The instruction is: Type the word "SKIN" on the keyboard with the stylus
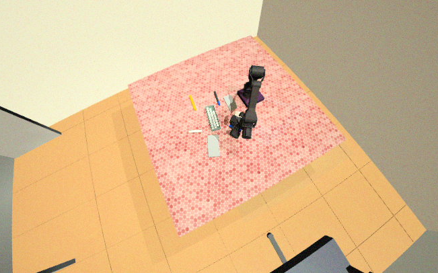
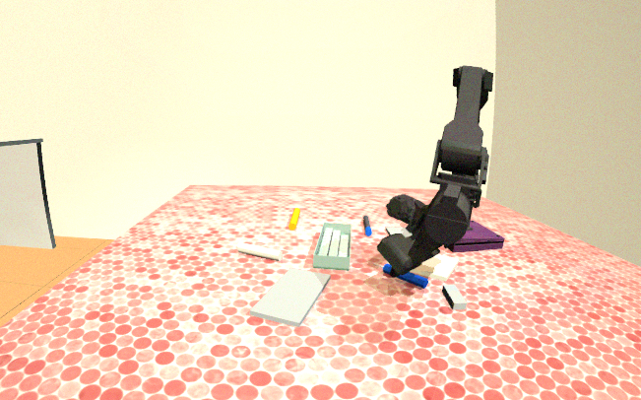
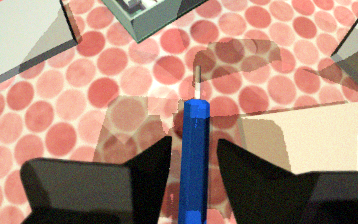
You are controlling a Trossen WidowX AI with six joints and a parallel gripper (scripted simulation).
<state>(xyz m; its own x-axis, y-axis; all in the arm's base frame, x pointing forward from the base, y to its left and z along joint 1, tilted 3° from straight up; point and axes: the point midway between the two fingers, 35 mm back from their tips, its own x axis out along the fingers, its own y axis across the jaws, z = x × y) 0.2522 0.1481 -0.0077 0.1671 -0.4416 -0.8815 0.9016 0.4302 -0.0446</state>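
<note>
Right now the stylus is 1 cm ahead of my gripper tip and 1 cm to the right of it. Round my gripper tip: white pad (9 cm behind, 2 cm to the right); then grey slab (20 cm ahead, 2 cm to the left); then small grey block (5 cm behind, 11 cm to the left).
</note>
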